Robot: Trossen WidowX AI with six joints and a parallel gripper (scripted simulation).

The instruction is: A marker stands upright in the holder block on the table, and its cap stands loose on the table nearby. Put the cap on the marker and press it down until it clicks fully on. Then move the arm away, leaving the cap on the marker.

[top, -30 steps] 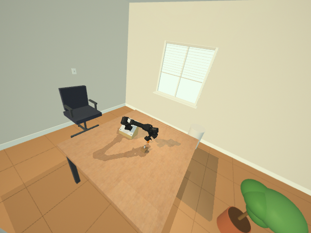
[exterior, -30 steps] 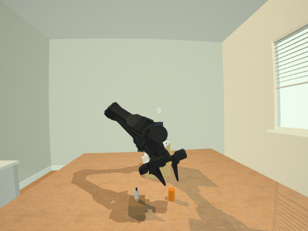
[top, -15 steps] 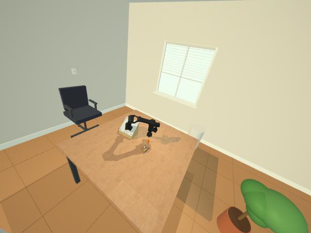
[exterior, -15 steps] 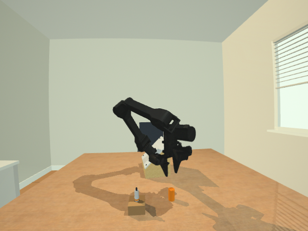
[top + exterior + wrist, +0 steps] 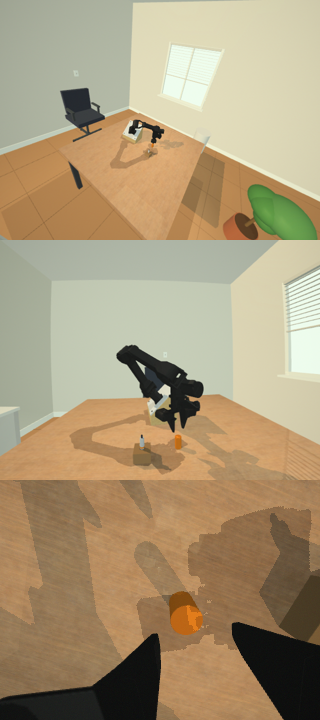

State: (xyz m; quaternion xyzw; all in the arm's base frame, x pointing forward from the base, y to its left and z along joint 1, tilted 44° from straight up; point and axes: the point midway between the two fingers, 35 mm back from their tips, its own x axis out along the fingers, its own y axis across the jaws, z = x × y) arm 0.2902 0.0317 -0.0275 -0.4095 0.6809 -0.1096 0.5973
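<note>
My gripper tip is 5 cm above the orange cap. The rest, counted from my gripper tip: holder block (15 cm to the right, 6 cm below, 3 cm ahead).
</note>
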